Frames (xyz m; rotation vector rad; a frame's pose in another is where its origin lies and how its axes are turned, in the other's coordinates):
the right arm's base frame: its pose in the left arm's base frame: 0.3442 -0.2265 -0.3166 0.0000 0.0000 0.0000
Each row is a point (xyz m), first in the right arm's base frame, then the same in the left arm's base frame.
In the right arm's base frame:
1: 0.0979 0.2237 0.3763
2: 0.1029 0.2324 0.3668
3: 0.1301 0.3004 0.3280
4: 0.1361 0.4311 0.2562
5: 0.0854 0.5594 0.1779
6: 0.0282 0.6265 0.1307
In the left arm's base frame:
1: 0.4421 -0.0028 0.0597
2: 0.4471 0.0059 0.0502
3: 0.4743 0.0739 0.0114
4: 0.4803 0.2046 -0.0604
5: 0.4296 0.3329 -0.1387
6: 0.3724 0.4000 -0.1859

